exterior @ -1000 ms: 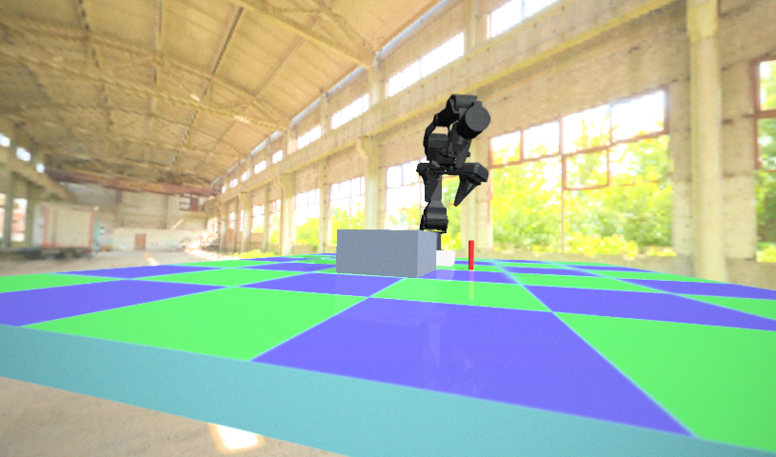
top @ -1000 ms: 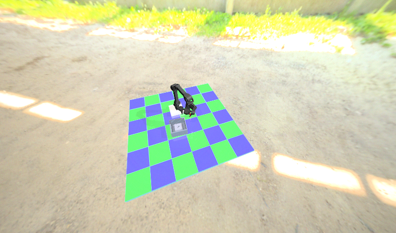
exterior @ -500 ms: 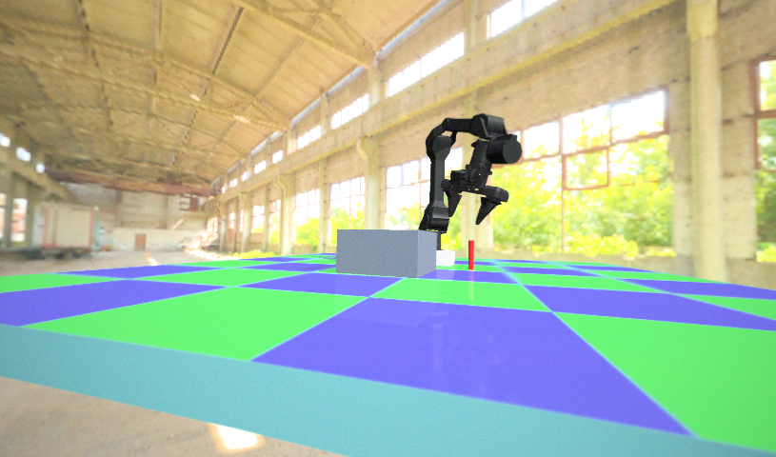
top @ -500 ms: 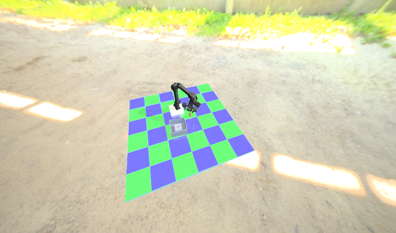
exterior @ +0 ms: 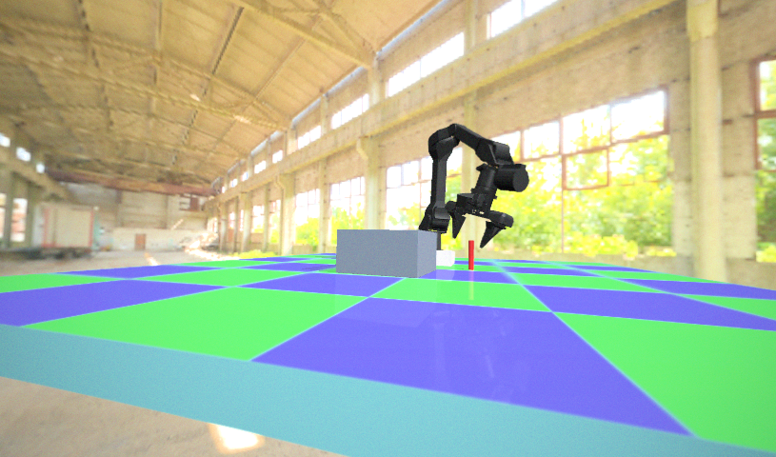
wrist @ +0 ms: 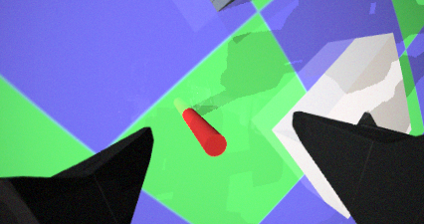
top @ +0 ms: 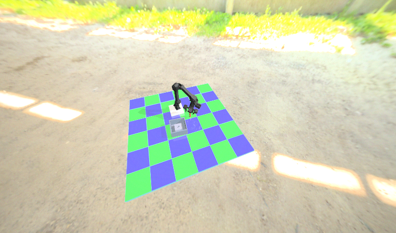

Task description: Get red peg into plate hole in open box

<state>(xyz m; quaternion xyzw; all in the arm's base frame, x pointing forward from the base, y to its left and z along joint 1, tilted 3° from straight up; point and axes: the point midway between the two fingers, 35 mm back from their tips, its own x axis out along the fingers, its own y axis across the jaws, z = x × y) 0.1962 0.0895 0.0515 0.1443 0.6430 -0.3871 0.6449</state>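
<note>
Right now the red peg is 30 mm below my gripper tip and 10 mm to the left of it. Also, from my gripper tip: grey box: 200 mm to the right, 100 mm ahead, 50 mm below.
</note>
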